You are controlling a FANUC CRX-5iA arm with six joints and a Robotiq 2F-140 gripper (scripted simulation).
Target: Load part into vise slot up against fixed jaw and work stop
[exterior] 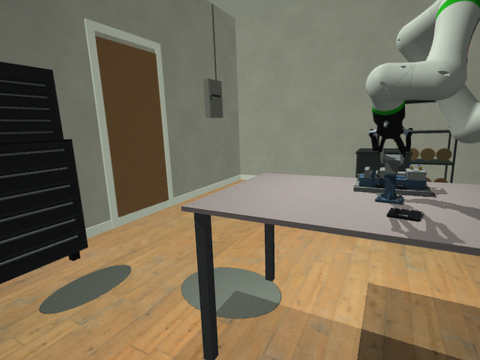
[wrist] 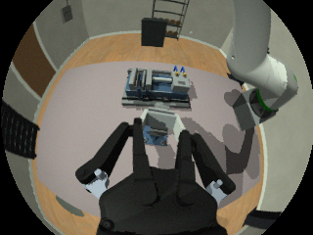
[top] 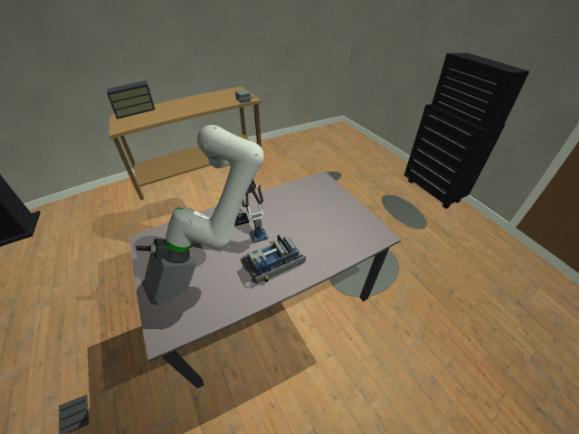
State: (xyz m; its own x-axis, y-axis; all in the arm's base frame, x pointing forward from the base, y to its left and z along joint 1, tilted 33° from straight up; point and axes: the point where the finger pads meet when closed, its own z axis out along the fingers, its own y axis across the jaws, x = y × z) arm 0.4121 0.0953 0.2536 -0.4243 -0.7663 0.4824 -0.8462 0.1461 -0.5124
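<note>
Now: hand 2 cm to the left of the part and 1 cm above it. From my hand the other things lie so: air cylinder (9 cm behind, 23 cm to the right, 10 cm below); vise (1 cm ahead, 23 cm to the right, 14 cm below); black infeed plate (5 cm behind, 16 cm to the left, 18 cm below).
</note>
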